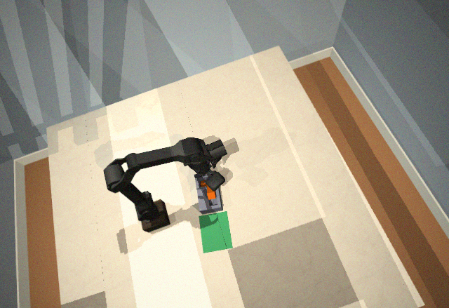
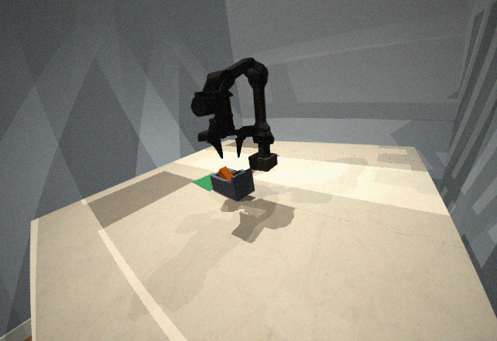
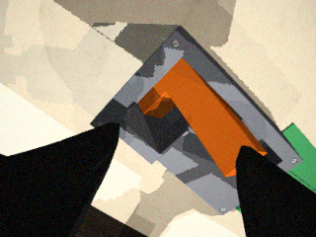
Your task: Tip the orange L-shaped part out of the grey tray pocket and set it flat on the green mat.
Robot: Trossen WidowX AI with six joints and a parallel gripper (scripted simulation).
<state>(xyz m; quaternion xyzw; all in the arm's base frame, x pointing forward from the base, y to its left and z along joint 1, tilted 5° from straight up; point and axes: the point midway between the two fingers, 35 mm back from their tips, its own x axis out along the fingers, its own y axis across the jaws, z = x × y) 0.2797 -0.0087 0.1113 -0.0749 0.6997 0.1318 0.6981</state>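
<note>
The orange L-shaped part is 20 mm behind my gripper tip, 10 mm to the right of it and 100 mm below it. Also, from my gripper tip: green mat: 70 mm behind, 180 mm to the right, 160 mm below.
</note>
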